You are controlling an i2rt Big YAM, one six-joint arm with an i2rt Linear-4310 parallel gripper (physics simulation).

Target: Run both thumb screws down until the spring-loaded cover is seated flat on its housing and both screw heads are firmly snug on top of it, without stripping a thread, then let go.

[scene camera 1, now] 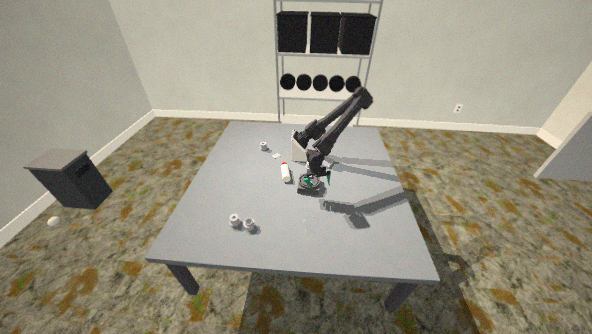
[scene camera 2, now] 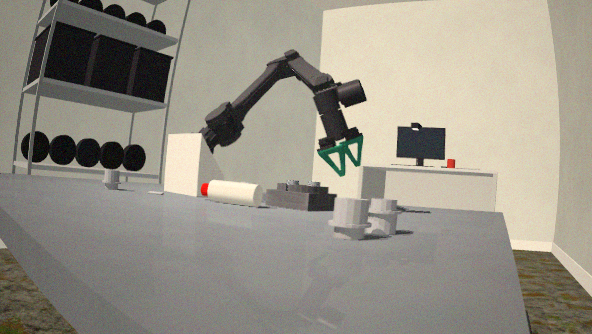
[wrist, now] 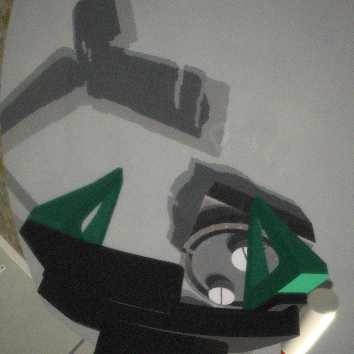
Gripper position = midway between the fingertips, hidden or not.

Observation:
A white cylinder with red cap [scene camera 2: 244, 194] rests on the table. Further things: the gripper [scene camera 2: 350, 171].
The gripper shows as well in the wrist view [wrist: 188, 188].

